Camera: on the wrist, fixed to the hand. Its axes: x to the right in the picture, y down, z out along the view.
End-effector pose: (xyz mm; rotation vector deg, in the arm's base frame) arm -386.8 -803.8 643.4 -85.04 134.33 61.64
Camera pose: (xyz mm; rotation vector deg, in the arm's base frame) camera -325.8 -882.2 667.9 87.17 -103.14 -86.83
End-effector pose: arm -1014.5 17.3 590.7 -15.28 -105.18 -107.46
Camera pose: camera -1038.3 -68.3 540.0 -14.37 -59.46 -134.32
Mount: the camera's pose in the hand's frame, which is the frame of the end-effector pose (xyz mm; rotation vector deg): 14.6 -58.7 -82.5 -37.24 13.19 -0.06
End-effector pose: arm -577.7 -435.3 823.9 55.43 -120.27 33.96
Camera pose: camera -502.6 -423.5 892.4 28.58 -108.24 -0.12
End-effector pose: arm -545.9 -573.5 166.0 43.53 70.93 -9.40
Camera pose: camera -635.5 -563.7 117.7 12.22 80.23 18.59
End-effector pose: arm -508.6 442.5 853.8 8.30 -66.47 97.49
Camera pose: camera -435.6 514.2 855.2 -25.19 -84.05 70.15
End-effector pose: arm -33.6 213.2 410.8 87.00 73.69 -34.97
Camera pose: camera -101.8 289.3 406.5 60.64 84.41 0.33
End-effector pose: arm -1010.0 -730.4 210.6 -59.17 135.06 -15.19
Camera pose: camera -1027.6 -784.4 295.7 -77.04 156.05 25.15
